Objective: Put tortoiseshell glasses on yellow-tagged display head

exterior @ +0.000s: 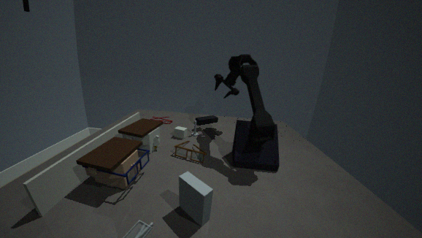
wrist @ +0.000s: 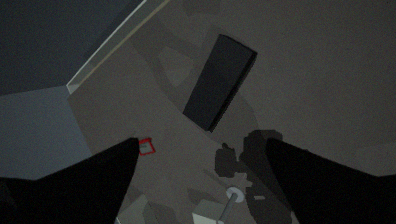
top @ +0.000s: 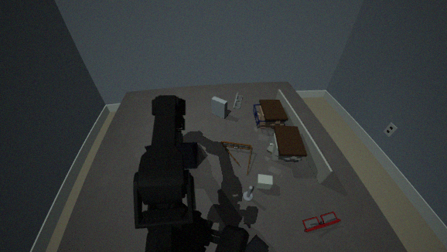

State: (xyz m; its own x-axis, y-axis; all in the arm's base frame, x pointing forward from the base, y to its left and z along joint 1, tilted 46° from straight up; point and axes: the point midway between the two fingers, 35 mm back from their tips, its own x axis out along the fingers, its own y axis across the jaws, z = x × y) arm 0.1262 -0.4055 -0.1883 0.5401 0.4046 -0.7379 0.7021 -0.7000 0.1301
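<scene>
Right now the white peg stand is 13 cm ahead of my gripper tip, 20 cm to the left of it and 19 cm below it. The rest, counted from my gripper tip: white head: 33 cm ahead, 39 cm to the left, 16 cm below; small white cube: 21 cm ahead, 24 cm to the left, 19 cm below; black box: 7 cm ahead, 3 cm to the right, 20 cm below.
</scene>
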